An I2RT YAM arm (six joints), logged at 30 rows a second.
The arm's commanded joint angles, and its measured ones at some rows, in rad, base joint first. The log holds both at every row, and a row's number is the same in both.
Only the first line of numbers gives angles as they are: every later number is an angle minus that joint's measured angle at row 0.
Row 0, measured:
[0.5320, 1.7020, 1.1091, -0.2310, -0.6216, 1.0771]
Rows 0 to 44, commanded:
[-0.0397, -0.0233, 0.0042, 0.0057, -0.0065, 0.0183]
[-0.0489, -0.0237, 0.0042, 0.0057, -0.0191, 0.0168]
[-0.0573, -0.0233, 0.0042, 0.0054, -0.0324, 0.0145]
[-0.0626, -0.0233, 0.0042, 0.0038, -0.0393, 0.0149]
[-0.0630, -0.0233, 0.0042, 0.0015, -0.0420, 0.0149]
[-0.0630, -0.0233, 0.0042, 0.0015, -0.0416, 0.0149]
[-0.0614, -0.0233, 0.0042, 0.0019, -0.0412, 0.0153]
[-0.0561, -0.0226, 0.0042, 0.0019, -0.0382, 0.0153]
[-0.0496, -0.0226, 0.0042, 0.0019, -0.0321, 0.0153]
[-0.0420, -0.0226, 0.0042, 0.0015, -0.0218, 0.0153]
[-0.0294, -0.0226, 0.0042, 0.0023, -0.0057, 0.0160]
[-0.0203, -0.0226, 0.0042, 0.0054, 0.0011, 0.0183]
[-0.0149, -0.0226, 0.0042, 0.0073, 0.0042, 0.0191]
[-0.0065, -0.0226, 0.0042, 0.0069, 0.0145, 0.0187]
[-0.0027, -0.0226, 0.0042, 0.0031, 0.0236, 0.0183]
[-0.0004, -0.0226, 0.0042, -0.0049, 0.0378, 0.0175]
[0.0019, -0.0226, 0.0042, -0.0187, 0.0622, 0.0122]
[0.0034, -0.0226, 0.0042, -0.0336, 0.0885, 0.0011]
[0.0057, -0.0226, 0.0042, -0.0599, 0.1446, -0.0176]
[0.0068, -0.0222, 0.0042, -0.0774, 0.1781, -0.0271]
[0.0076, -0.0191, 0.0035, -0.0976, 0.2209, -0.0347]
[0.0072, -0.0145, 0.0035, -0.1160, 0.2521, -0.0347]
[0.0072, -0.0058, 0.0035, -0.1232, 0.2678, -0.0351]
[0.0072, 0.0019, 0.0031, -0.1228, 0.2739, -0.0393]
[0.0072, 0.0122, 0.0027, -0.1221, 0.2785, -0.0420]
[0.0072, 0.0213, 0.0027, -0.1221, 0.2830, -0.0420]
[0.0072, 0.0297, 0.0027, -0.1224, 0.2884, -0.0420]
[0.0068, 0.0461, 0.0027, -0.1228, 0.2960, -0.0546]
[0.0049, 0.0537, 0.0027, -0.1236, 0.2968, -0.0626]
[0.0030, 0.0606, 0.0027, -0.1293, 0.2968, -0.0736]
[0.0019, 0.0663, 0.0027, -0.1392, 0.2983, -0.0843]
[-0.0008, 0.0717, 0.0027, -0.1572, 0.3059, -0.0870]
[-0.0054, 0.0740, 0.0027, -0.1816, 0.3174, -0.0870]
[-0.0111, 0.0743, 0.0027, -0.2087, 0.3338, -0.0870]
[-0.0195, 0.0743, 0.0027, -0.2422, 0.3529, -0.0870]
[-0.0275, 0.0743, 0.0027, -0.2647, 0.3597, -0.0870]
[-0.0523, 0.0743, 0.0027, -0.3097, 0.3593, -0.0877]
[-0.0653, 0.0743, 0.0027, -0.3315, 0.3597, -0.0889]
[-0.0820, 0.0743, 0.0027, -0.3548, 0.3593, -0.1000]
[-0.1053, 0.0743, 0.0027, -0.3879, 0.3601, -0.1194]
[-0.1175, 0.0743, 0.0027, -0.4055, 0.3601, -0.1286]
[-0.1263, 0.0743, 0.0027, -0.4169, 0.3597, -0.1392]
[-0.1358, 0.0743, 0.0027, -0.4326, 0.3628, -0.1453]
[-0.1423, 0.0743, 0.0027, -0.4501, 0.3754, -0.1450]
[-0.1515, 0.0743, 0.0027, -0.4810, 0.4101, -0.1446]
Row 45, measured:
[-0.0923, 0.0408, 0.0569, -0.3769, 0.2247, -0.1289]
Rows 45 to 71, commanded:
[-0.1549, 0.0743, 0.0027, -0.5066, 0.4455, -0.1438]
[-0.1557, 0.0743, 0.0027, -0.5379, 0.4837, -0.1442]
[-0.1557, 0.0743, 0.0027, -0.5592, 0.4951, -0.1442]
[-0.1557, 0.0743, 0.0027, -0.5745, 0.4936, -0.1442]
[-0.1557, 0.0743, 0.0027, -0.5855, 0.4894, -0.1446]
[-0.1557, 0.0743, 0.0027, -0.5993, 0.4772, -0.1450]
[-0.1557, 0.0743, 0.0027, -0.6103, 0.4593, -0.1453]
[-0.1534, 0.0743, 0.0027, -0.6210, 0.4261, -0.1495]
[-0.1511, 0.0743, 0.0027, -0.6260, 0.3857, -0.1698]
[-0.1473, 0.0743, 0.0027, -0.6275, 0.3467, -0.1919]
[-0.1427, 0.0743, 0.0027, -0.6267, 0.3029, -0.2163]
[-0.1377, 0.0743, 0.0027, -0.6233, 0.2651, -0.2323]
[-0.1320, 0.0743, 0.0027, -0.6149, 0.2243, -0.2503]
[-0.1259, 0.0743, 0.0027, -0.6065, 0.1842, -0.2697]
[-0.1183, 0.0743, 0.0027, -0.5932, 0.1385, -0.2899]
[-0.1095, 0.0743, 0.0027, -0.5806, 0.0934, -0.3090]
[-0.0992, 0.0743, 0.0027, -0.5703, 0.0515, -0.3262]
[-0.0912, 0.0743, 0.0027, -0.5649, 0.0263, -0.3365]
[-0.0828, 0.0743, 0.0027, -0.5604, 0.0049, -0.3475]
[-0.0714, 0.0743, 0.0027, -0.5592, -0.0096, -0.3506]
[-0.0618, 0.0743, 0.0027, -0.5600, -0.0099, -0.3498]
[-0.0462, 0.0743, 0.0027, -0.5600, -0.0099, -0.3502]
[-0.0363, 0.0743, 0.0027, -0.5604, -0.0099, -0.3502]
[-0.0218, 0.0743, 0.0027, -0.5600, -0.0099, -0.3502]
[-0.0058, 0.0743, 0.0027, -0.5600, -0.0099, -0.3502]
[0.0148, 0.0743, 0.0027, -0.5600, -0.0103, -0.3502]
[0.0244, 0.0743, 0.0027, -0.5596, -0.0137, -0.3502]
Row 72, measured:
[-0.0286, 0.0610, 0.0374, -0.5276, 0.0198, -0.3159]
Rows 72 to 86, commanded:
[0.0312, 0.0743, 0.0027, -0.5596, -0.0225, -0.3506]
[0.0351, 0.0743, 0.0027, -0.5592, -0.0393, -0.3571]
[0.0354, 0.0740, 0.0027, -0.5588, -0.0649, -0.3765]
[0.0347, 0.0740, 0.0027, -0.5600, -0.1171, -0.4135]
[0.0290, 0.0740, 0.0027, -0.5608, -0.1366, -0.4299]
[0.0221, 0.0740, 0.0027, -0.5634, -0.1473, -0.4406]
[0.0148, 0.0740, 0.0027, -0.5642, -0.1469, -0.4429]
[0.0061, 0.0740, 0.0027, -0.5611, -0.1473, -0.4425]
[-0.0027, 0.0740, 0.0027, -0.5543, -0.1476, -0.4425]
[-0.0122, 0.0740, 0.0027, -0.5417, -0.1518, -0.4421]
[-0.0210, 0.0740, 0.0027, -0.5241, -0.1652, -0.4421]
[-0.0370, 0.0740, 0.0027, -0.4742, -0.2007, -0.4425]
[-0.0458, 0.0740, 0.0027, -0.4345, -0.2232, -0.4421]
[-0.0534, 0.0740, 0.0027, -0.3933, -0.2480, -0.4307]
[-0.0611, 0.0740, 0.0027, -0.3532, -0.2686, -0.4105]
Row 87, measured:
[-0.0367, 0.0728, 0.0019, -0.4215, -0.1713, -0.4257]
